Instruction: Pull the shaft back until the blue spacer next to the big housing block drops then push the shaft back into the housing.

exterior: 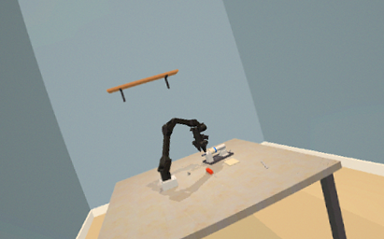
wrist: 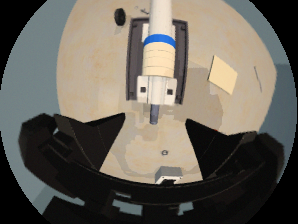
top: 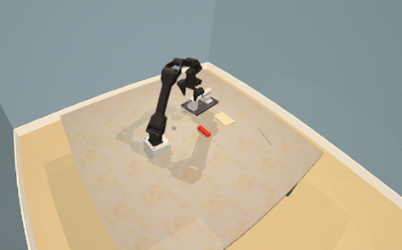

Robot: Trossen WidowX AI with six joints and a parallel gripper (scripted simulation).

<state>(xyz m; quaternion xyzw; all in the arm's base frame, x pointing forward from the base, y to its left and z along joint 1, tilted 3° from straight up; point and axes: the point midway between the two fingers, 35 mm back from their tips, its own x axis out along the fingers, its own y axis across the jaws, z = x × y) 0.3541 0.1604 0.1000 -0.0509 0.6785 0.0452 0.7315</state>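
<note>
My gripper tip is 6 cm short of the cream cylinder, 2 cm above it and 1 cm to the right of it. Round my gripper tip: grey-blue shaft 7 cm ahead, 2 cm below, 1 cm to the left; then tan card 20 cm to the right, 14 cm ahead, 10 cm below; then blue spacer 10 cm ahead, 2 cm to the left, 2 cm below.
</note>
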